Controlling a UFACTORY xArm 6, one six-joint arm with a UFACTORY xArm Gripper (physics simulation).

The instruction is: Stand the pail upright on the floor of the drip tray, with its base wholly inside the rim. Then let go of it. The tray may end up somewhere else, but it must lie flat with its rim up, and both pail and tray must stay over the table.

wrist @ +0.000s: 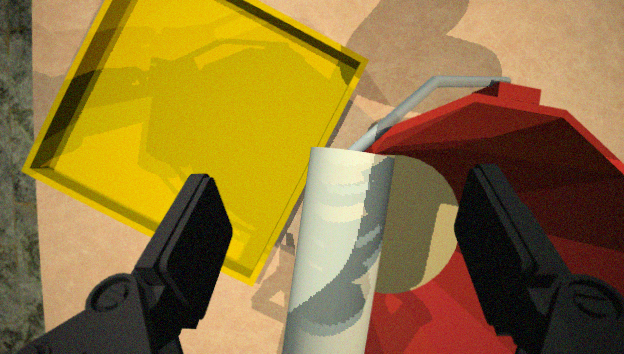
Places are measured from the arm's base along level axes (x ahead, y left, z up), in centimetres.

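Pixels of known places: gripper, fingertip midpoint: (337, 200).
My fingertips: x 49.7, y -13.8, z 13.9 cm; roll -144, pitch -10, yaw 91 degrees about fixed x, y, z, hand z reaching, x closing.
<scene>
Ahead of a thing's pixels: the offset from my fingertips to its middle. "*": to the spot under its first point. Level surfaces: height alone.
The red pail @[* dx +1.2, dy +15.4, dz -5.5 cm] (585, 200) stands upright on the table at the right, its open mouth facing the camera and its right and lower parts cut off by the frame. Its grey wire bail carries a white cylindrical grip @[* dx +1.3, dy -0.3, dz +0.7 cm] (332, 240), which lies over the pail's left side. The yellow drip tray @[dx -6.1, dy -10.7, dz -19.4 cm] (137, 224) lies flat, rim up, at the upper left, beside the pail. My gripper (337, 200) is open, with the white grip in view between its two fingers and nothing clamped. The left finger covers part of the tray's lower rim, the right finger part of the pail's inside.
The light tan table top @[dz -20.8 cm] (75, 260) carries the tray and pail. Its left edge runs down the far left, with a dark grey-green mottled surface (17, 225) beyond. Shadows of the arm and gripper fall across the tray and the table behind the pail.
</scene>
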